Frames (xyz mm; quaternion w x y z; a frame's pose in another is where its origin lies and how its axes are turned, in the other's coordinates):
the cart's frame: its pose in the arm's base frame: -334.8 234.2 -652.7 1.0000 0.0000 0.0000 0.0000
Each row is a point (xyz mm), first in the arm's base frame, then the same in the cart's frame.
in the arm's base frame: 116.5 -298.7 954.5
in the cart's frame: 451.3 -532.9 1607.2
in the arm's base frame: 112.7 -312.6 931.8
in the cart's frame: 447.5 -546.8 1584.5
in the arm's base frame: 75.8 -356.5 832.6
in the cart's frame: 410.6 -590.7 1485.3
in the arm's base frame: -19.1 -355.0 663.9
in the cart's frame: 315.7 -589.2 1316.6
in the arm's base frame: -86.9 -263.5 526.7
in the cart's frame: 247.9 -497.7 1179.4
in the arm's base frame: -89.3 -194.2 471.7
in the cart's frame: 245.5 -428.4 1124.4
